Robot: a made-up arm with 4 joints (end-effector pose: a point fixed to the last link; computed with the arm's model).
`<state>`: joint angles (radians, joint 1 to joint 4).
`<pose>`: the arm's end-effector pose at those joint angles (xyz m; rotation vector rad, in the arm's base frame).
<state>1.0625 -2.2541 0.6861 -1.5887</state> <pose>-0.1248 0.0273 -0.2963 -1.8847 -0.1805 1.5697</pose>
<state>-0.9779 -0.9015 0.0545 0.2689</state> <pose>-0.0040 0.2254 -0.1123 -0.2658 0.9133 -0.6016</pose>
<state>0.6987 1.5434 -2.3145 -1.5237</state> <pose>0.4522 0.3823 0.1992 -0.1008 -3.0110 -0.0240</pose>
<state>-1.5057 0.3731 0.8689 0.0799</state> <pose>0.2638 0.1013 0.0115 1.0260 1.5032 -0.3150</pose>
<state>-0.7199 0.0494 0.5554 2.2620</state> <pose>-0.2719 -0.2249 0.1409 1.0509 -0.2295 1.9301</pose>
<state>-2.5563 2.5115 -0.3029 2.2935</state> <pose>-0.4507 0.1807 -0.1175 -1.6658 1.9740 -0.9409</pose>
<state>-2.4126 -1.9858 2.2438 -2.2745</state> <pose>0.1039 0.0419 0.3500 0.0721 0.4715 2.6904</pose>
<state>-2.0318 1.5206 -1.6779 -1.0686</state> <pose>-0.4983 0.3664 -0.1710 0.0415 0.3587 0.5109</pose>
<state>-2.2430 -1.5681 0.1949 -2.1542</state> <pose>0.1291 -0.1080 0.4085 2.3527 0.7026 1.4317</pose>
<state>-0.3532 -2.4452 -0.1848 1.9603</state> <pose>0.0856 0.4879 -0.1351 0.0238 0.4964 -0.5001</pose>
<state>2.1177 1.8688 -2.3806 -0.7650</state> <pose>0.0095 0.5066 0.6504 0.6508 1.6406 0.2473</pose>
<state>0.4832 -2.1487 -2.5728 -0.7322</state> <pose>-0.4394 0.2421 -0.5017 -1.8073 1.6840 -1.2529</pose>
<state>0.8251 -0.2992 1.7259 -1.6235</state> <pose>0.1531 -0.3004 0.1785 1.8221 0.6658 -0.5929</pose>
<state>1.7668 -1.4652 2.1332 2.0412</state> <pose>0.0912 0.3921 -0.3188 0.5303 2.3185 0.0915</pose>
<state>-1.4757 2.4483 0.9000 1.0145</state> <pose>0.2217 -0.0086 -0.2056 -2.2326 -0.3044 -1.1610</pose>
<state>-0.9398 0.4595 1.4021 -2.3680</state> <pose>0.0101 -0.1351 -0.3296 -0.5668 2.2633 -1.7726</pose>
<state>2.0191 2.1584 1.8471 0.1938</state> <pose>-0.5136 0.3328 0.2422 -0.5277 0.3515 1.5037</pose>
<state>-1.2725 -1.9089 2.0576 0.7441</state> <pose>0.1682 0.4446 0.5200 -0.0041 -0.8721 -0.7426</pose>
